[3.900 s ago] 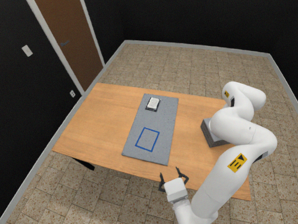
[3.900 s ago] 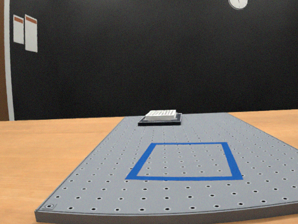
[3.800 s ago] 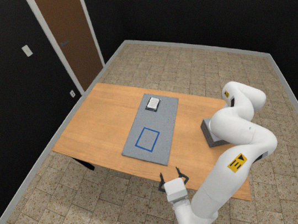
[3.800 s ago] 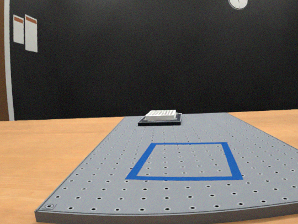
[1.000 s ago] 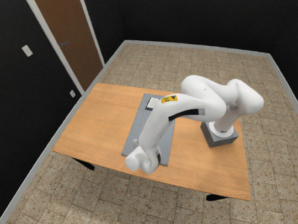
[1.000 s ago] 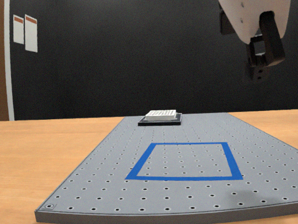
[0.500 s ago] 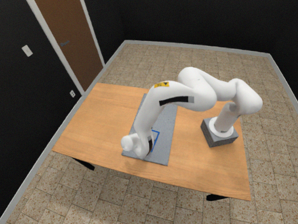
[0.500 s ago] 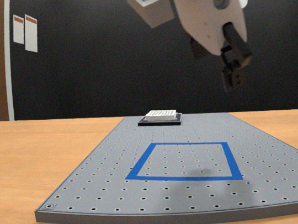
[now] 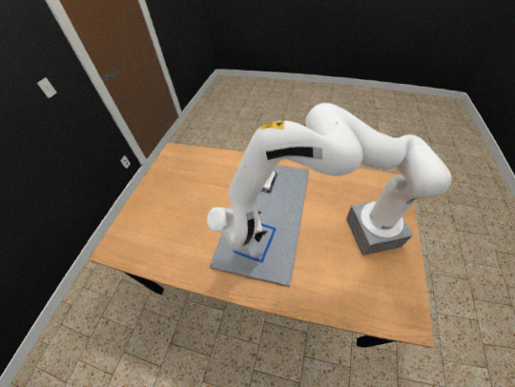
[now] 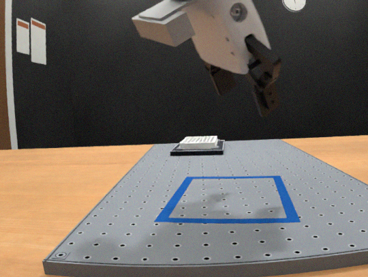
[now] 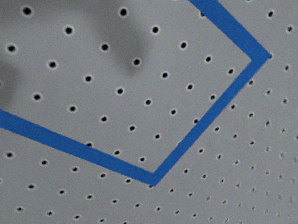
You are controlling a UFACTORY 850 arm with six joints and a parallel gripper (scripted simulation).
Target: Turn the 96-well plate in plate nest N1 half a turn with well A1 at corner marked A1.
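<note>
The white 96-well plate is 36 cm to the right of my hand and 11 cm below it. Also, from my hand: plate nest N1: 36 cm to the right, 12 cm below.
</note>
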